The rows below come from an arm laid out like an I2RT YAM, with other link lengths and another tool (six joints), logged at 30 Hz.
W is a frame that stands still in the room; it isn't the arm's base.
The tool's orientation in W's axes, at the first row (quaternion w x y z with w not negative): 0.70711, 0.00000, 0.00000, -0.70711
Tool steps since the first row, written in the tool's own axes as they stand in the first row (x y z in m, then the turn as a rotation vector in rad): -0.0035, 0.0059, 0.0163, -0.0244, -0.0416, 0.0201; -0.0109, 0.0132, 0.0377, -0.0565, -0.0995, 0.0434; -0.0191, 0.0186, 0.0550, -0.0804, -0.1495, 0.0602; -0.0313, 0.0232, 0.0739, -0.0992, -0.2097, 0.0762; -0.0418, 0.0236, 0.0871, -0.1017, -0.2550, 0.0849
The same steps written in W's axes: 0.0059, 0.0035, 0.0163, -0.0416, 0.0244, 0.0201; 0.0132, 0.0109, 0.0377, -0.0995, 0.0565, 0.0434; 0.0186, 0.0191, 0.0550, -0.1495, 0.0804, 0.0602; 0.0232, 0.0313, 0.0739, -0.2097, 0.0992, 0.0762; 0.0236, 0.0418, 0.0871, -0.2550, 0.1017, 0.0849
